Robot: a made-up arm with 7 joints. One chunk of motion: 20 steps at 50 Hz.
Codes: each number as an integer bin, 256 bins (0 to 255) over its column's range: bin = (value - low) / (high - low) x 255, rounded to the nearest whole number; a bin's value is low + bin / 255 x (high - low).
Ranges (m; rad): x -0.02..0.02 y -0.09..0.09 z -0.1..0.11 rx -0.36..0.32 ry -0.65..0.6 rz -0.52..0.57
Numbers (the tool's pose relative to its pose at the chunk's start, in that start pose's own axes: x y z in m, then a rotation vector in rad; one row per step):
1: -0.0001 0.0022 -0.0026 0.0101 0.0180 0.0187
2: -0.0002 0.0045 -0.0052 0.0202 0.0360 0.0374
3: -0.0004 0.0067 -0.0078 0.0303 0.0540 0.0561
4: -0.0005 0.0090 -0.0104 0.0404 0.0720 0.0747
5: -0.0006 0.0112 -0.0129 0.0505 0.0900 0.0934
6: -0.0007 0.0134 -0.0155 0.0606 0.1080 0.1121
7: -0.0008 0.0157 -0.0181 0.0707 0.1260 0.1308
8: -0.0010 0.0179 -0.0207 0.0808 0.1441 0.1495
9: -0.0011 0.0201 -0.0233 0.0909 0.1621 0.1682
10: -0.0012 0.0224 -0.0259 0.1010 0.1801 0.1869
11: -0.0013 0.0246 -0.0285 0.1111 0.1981 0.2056
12: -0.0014 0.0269 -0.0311 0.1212 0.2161 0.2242
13: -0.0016 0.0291 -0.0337 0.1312 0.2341 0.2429
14: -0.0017 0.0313 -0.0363 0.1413 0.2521 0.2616
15: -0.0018 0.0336 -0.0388 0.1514 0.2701 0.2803
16: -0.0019 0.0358 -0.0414 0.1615 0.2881 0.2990
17: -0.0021 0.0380 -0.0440 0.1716 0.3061 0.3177
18: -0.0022 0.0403 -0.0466 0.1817 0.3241 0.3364
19: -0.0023 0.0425 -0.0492 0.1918 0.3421 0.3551
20: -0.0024 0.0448 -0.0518 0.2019 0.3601 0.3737
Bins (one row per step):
1: 127 131 118 139 136 126
2: 126 134 115 143 140 130
3: 125 137 112 146 144 135
4: 124 140 109 150 147 139
5: 124 143 106 154 151 144
6: 123 146 103 158 155 148
7: 122 150 99 162 158 152
8: 121 153 96 165 162 157
9: 120 156 93 169 166 161
10: 120 159 90 173 169 165
11: 119 162 87 177 173 170
12: 119 166 84 180 177 174
13: 117 169 81 184 180 178
14: 117 172 77 188 184 183
15: 116 175 74 192 188 187
16: 115 178 71 196 191 192
17: 114 181 68 199 195 196
18: 113 185 65 203 199 200
19: 113 188 62 207 202 205
20: 112 191 59 211 206 209

